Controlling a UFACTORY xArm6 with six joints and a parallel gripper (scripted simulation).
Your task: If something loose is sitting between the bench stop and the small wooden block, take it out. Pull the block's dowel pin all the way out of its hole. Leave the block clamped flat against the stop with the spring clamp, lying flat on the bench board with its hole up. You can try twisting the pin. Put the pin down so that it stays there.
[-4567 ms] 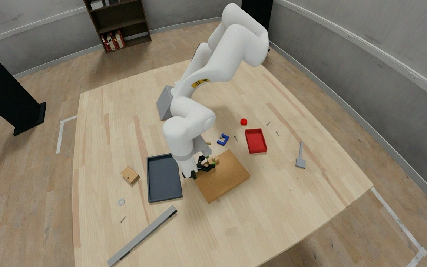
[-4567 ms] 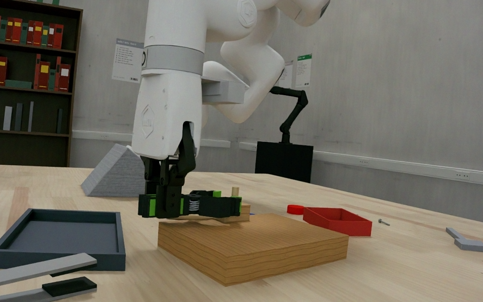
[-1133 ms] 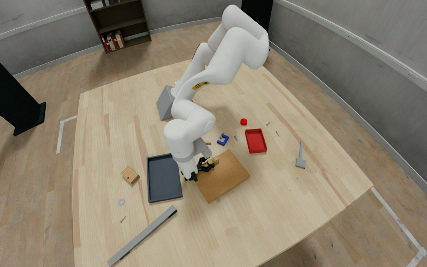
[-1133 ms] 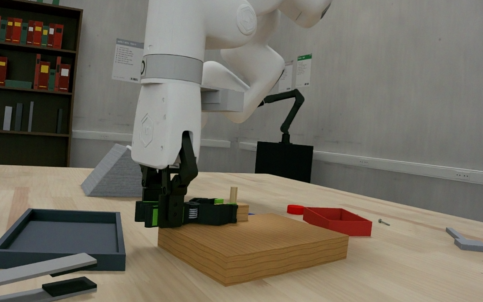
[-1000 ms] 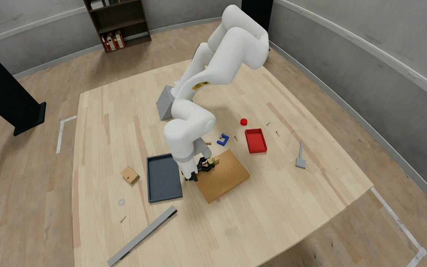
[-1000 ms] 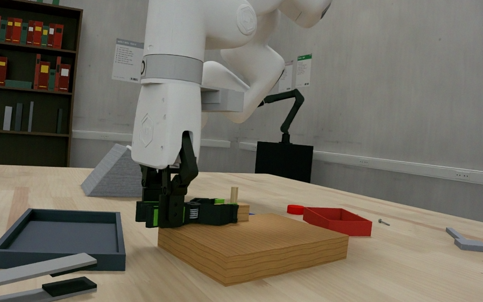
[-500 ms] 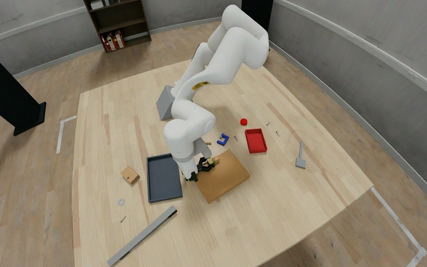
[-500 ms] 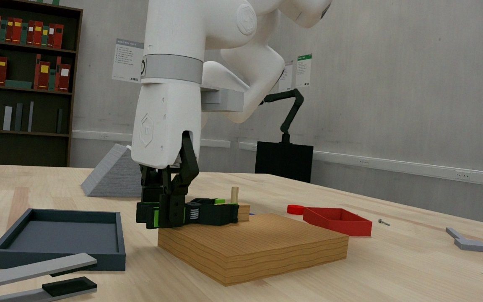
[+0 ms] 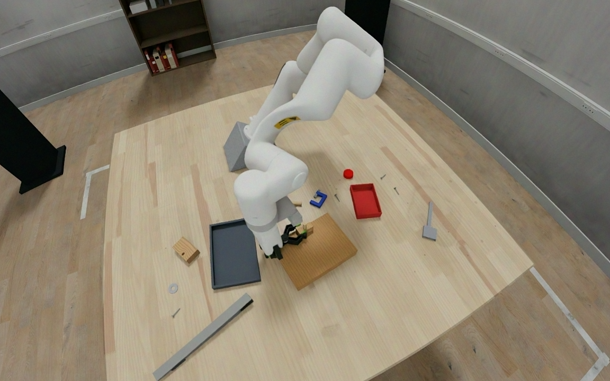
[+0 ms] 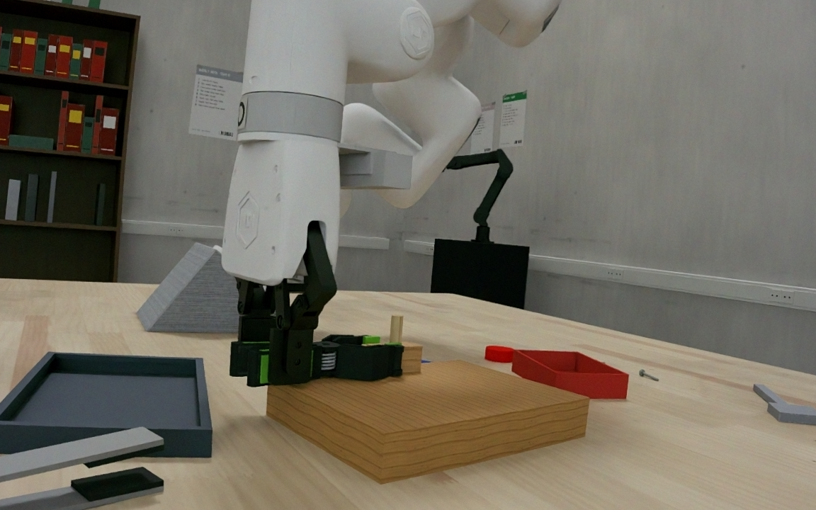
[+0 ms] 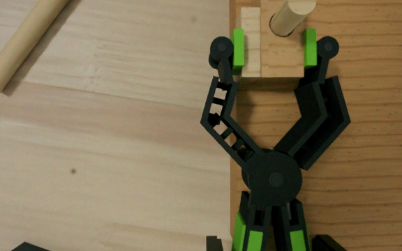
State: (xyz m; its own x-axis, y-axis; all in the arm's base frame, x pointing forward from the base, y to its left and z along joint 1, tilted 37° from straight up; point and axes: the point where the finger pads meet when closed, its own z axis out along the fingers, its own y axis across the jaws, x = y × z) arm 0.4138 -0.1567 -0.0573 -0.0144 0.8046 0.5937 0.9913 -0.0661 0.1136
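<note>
Now: the dowel pin 110 mm to the left of my hand. Also, from my hand: grey tray (100 mm to the right, 60 mm behind, 50 mm below); bench board (100 mm to the left, 60 mm ahead, 30 mm below); small wooden block (110 mm to the left, 10 mm below).
</note>
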